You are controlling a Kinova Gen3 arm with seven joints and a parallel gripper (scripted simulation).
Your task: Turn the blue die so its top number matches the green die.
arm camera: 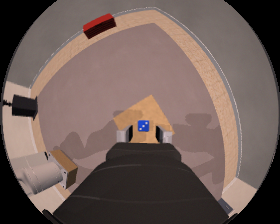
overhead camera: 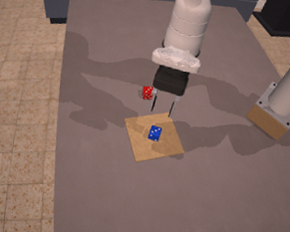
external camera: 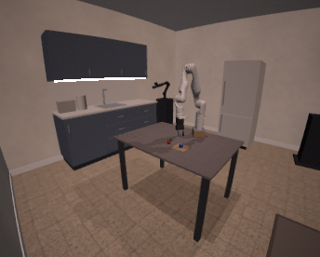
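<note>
Right now my hand is 110 mm above the blue die and 10 mm to the right of it. Round my hand: red die: 140 mm to the right, 120 mm below, 20 mm behind; then tan mat: 130 mm below; then green die: 180 mm to the right, 120 mm below, 80 mm behind.
</note>
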